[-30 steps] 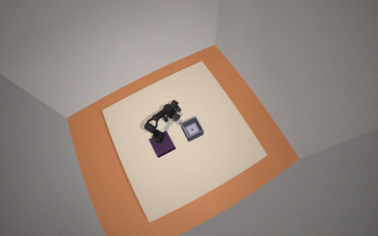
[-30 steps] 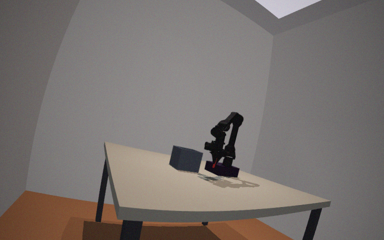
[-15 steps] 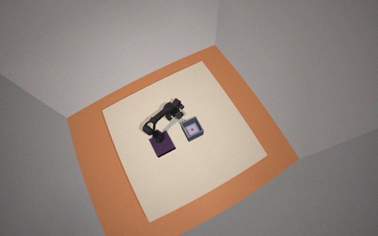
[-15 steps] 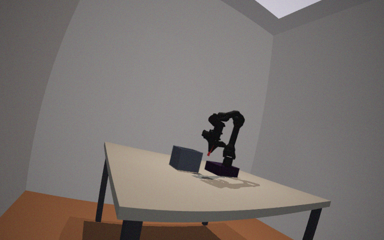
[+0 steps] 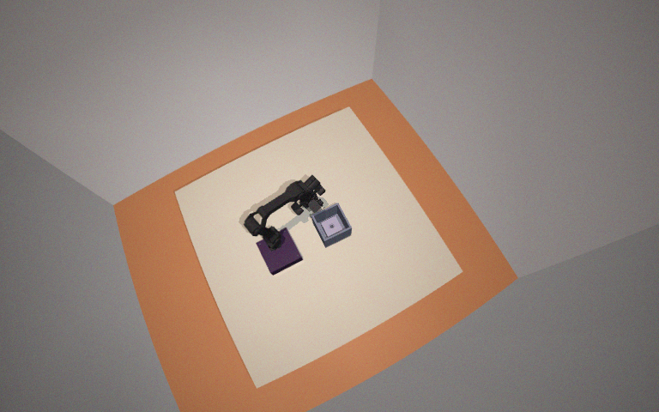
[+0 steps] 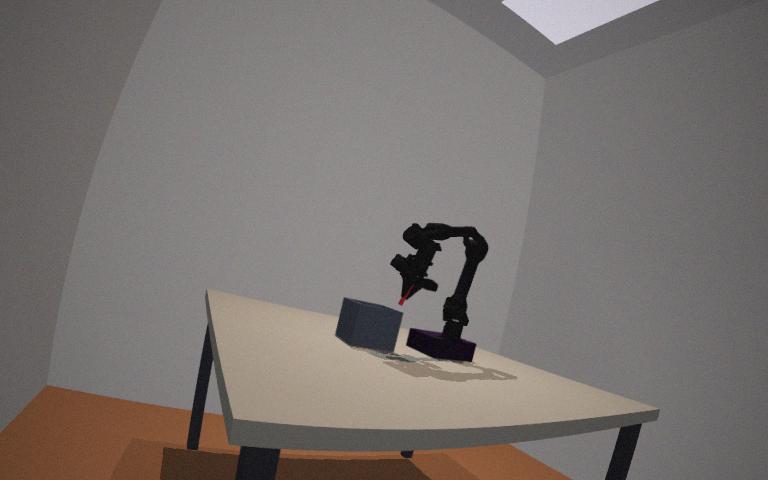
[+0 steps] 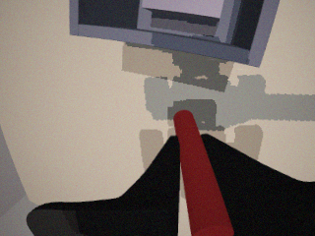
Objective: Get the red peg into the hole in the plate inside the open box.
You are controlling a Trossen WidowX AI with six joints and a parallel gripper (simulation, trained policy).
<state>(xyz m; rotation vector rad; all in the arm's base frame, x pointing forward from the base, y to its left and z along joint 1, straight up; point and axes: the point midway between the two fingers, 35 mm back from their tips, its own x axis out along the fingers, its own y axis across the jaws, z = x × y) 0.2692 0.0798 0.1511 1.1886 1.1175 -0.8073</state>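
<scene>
Right now the pale plate is 140 mm below my gripper tip, 120 mm to the right of it and 50 mm ahead of it. Round my gripper tip: red peg: 20 mm above.
</scene>
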